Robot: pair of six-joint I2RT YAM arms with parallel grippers.
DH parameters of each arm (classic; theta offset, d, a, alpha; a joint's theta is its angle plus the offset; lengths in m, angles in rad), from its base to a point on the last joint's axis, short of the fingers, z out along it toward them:
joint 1: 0 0.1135 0.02 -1.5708
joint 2: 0 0 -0.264 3.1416
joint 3: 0.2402 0 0.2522 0
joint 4: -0.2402 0 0.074 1.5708
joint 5: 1.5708 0 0 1.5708
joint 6: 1.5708 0.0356 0 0
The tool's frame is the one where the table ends.
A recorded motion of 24 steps. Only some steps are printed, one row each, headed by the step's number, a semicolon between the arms.
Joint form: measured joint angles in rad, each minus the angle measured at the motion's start. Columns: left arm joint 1, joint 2, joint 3, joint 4, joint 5, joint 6; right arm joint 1, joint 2, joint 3, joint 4, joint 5, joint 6.
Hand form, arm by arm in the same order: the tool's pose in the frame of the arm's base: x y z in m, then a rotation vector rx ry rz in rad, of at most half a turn. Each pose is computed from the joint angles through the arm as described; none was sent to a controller.
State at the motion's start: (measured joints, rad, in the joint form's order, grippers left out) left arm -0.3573 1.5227 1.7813 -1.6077 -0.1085 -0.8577; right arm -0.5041 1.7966 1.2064 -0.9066 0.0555 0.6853
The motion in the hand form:
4: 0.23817 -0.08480 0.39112 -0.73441 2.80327 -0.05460; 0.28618 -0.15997 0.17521 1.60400 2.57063 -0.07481
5: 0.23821 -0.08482 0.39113 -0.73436 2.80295 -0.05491; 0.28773 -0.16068 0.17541 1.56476 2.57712 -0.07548
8: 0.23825 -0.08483 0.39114 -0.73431 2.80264 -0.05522; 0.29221 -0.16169 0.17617 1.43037 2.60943 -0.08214
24: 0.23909 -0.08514 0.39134 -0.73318 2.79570 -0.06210; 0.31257 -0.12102 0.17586 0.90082 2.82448 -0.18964
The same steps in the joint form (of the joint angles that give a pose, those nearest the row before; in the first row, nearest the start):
4: 0.0000 0.0000 0.0000 -0.0004 0.0000 0.0000; 0.0004 0.0004 -0.0004 0.0347 -0.0004 -0.0763
5: 0.0000 0.0000 0.0000 0.0000 0.0000 0.0000; 0.0008 0.0004 -0.0004 0.0503 -0.0004 -0.1007
8: 0.0000 0.0000 0.0000 0.0004 0.0000 0.0000; 0.0046 0.0000 -0.0004 0.0912 -0.0004 -0.1865
24: 0.0000 0.0000 0.0000 0.0088 0.0000 0.0000; 0.1473 0.0004 -0.0030 0.1072 0.0629 -0.4353

